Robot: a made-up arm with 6 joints.
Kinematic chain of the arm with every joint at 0, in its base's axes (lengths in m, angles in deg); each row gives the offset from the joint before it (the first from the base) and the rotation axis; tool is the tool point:
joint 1: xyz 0 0 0.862 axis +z
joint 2: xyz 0.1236 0 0 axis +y
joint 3: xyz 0 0 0.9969 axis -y
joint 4: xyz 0 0 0.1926 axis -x
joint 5: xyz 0.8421 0 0 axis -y
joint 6: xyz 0.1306 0 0 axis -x
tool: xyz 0 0 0
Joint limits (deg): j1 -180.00..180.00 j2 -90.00..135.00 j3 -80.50..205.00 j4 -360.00..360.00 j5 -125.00..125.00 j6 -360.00..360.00
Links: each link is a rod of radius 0.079 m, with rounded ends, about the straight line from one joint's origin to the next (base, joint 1, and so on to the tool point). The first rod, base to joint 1, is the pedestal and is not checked.
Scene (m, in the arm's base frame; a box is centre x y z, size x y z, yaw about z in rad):
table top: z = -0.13
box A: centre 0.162 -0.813 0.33 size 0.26 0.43 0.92 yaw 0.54
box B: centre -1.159 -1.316 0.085 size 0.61 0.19 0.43 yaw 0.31
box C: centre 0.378 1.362 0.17 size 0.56 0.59 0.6 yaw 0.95
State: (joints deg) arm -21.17 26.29 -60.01 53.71 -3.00 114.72
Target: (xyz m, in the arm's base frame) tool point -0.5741 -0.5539 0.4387
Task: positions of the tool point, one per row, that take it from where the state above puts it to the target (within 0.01 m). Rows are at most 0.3 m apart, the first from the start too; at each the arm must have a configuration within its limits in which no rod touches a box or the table.
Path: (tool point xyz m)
1: 0.6741 -0.4870 0.8709
2: 0.5380 -0.6441 0.9471
3: 0.3619 -0.7563 1.0251
4: 0.1620 -0.8130 1.1038
5: -0.0451 -0.8764 0.9434
6: -0.2633 -0.8495 0.7733
7: -0.4517 -0.7350 0.6021
8: -0.5741 -0.5540 0.4387

